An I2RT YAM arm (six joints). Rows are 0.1 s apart.
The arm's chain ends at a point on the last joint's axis. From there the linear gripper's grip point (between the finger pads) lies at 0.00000 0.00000 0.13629 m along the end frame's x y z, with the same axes.
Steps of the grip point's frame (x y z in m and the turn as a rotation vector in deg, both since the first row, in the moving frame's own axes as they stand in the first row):
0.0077, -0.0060, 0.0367, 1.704, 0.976, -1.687
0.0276, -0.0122, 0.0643, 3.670, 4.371, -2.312
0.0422, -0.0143, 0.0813, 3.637, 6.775, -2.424
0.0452, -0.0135, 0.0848, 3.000, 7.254, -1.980
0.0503, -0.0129, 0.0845, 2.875, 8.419, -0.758
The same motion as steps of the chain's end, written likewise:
0.0054, -0.0019, 0.0368, 1.704, 0.976, -1.687
0.0174, -0.0033, 0.0650, 3.670, 4.371, -2.312
0.0263, -0.0053, 0.0825, 3.637, 6.775, -2.424
0.0281, -0.0061, 0.0861, 3.000, 7.254, -1.980
0.0304, -0.0060, 0.0861, 2.875, 8.419, -0.758

